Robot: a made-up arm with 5 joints.
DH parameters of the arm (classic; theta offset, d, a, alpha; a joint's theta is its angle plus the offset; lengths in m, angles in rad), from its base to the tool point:
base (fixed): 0 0 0 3.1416
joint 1: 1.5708 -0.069 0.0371 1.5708
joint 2: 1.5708 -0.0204 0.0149 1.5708
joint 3: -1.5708 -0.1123 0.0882 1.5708
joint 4: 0 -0.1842 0.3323 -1.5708
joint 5: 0 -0.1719 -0.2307 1.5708
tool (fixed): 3.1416 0.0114 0 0
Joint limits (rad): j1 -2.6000..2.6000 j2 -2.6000..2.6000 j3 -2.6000..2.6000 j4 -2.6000..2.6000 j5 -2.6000..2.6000
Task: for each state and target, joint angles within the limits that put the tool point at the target. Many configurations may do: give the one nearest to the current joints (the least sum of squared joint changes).
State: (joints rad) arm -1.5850 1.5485 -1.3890 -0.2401 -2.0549
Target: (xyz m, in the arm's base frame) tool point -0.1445 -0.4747 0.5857
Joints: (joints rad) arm -1.2629 1.1944 -1.2762 -0.6453 -1.9303
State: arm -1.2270 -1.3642 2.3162 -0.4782 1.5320
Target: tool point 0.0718 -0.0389 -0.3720
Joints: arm -1.0414 -1.3644 2.0558 -0.8965 1.2019
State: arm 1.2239 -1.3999 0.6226 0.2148 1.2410
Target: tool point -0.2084 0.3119 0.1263
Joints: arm 1.3540 -1.6054 0.3459 1.1940 1.1418
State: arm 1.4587 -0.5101 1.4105 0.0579 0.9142
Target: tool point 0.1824 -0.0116 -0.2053
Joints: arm 1.4051 -0.5503 1.4396 -0.5993 0.4415
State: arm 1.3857 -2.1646 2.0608 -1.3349 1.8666
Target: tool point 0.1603 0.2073 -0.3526
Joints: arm 1.3652 -1.4698 2.1280 -2.0062 2.0312
